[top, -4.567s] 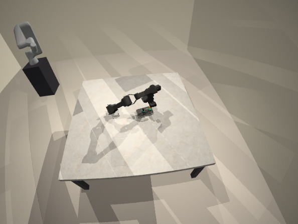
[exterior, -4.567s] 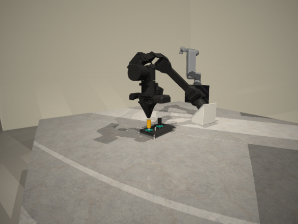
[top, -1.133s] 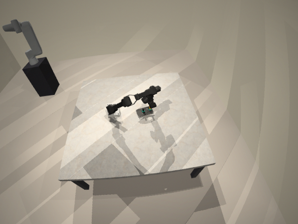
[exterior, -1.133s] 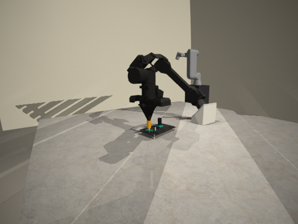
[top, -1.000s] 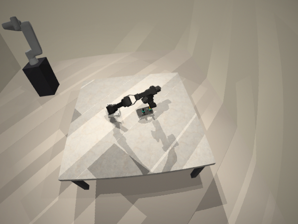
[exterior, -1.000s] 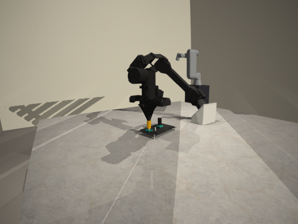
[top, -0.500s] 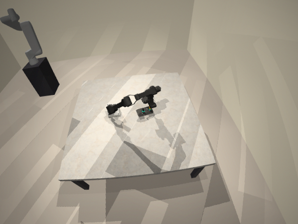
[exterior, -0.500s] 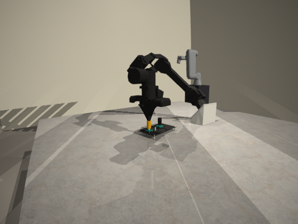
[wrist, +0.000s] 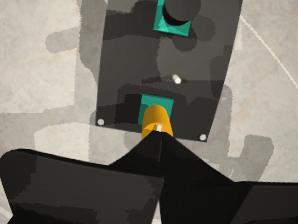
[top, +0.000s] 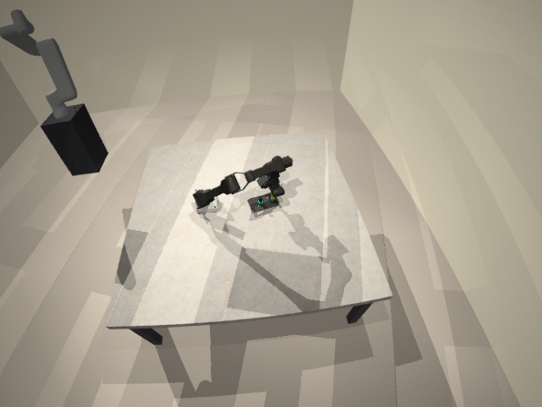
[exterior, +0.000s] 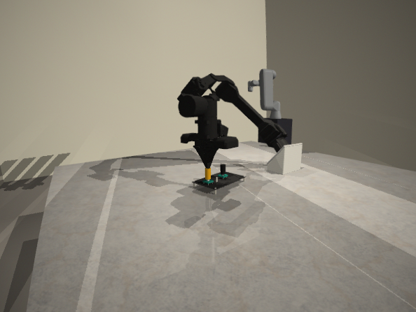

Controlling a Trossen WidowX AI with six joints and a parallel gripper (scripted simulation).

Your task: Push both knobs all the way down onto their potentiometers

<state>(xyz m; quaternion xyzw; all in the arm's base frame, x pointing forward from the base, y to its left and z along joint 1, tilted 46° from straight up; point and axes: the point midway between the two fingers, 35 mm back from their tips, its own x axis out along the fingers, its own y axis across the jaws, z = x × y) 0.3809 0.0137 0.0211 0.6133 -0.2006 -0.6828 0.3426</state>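
Now: the orange knob 1 cm below my gripper tip. The rest, counted from my gripper tip: green potentiometer 7 cm behind, 2 cm to the right, 3 cm below; black knob 7 cm behind, 2 cm to the right, 2 cm below.
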